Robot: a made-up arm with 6 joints.
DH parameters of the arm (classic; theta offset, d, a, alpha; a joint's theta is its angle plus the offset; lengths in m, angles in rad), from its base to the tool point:
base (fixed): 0.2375 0 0.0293 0
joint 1: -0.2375 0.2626 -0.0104 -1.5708
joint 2: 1.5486 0 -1.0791 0
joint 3: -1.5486 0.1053 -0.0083 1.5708
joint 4: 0 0.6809 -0.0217 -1.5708
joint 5: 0 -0.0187 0.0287 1.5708
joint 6: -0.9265 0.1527 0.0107 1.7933
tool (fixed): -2.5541 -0.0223 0 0
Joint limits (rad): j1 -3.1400..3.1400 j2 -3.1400..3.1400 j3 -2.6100..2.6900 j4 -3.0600..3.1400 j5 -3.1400..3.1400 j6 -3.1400..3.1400
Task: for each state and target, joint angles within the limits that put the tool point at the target. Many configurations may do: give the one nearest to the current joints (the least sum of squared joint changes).
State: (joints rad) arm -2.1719 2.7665 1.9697 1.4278 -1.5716 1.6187
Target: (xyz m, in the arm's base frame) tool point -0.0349 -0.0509 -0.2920
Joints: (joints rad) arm -1.7562 2.2918 2.6621 1.3835 -1.2094 1.5831
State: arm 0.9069 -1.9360 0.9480 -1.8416 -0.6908 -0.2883
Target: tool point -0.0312 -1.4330 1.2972
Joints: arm 1.6484 -1.2836 0.8318 -1.8295 -0.5711 -0.2868
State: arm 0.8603 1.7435 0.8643 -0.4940 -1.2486 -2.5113
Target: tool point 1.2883 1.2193 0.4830
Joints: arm 0.6801 1.2447 0.7620 -0.4691 -1.3214 -2.5174
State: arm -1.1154 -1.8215 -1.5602 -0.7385 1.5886 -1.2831
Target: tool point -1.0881 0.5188 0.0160
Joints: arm -0.4435 -1.2197 -1.6885 -0.8039 1.6767 -1.2759
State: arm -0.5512 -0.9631 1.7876 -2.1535 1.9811 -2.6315
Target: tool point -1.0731 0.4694 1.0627
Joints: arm -0.3756 -1.3757 1.3548 -2.1982 1.9235 -2.6273
